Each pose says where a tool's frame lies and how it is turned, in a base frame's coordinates. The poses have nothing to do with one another.
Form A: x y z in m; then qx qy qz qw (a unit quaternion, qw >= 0).
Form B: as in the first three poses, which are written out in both.
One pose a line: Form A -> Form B
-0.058 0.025 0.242 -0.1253 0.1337 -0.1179 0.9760 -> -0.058 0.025 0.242 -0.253 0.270 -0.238
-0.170 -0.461 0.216 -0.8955 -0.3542 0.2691 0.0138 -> -0.170 -0.461 0.216 -2.789 -1.103 0.838
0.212 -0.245 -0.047 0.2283 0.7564 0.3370 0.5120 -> 0.212 -0.245 -0.047 0.549 1.820 0.811
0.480 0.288 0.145 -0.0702 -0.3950 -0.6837 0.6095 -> 0.480 0.288 0.145 -0.162 -0.912 -1.579
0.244 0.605 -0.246 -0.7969 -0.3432 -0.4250 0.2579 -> 0.244 0.605 -0.246 -2.161 -0.931 -1.152
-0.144 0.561 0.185 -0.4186 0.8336 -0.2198 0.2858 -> -0.144 0.561 0.185 -1.119 2.228 -0.588
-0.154 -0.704 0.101 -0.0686 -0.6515 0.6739 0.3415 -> -0.154 -0.704 0.101 -0.178 -1.695 1.753
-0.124 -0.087 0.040 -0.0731 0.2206 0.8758 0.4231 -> -0.124 -0.087 0.040 -0.183 0.552 2.192
